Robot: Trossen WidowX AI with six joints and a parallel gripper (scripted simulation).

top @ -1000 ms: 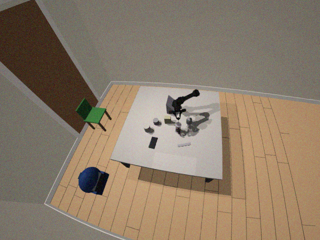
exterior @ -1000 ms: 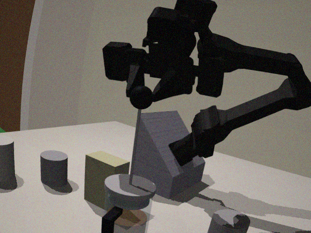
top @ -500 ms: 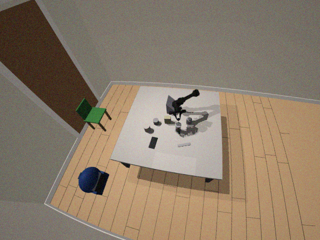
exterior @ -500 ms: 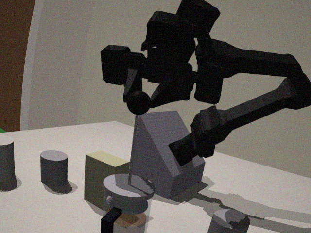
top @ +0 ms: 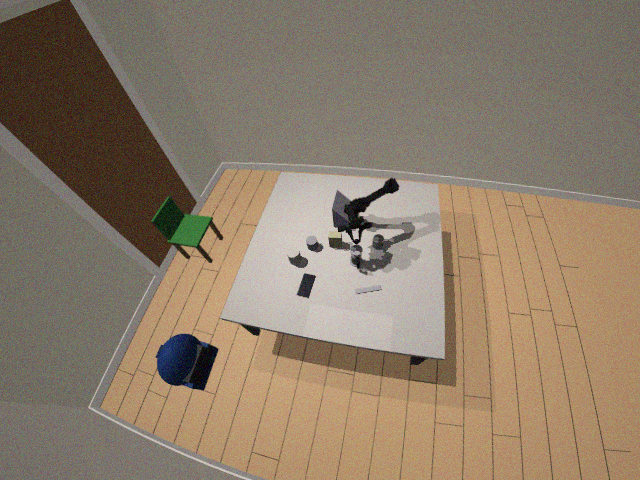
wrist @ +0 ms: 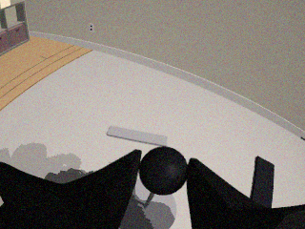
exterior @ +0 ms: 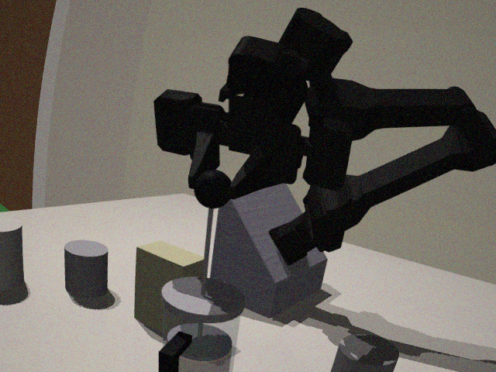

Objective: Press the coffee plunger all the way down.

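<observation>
My gripper tip is now 12 cm above the coffee press. Also, from my gripper tip: pale yellow block: 13 cm behind, 15 cm to the right, 18 cm below; flat grey strip: 17 cm ahead, 9 cm to the left, 23 cm below.
</observation>
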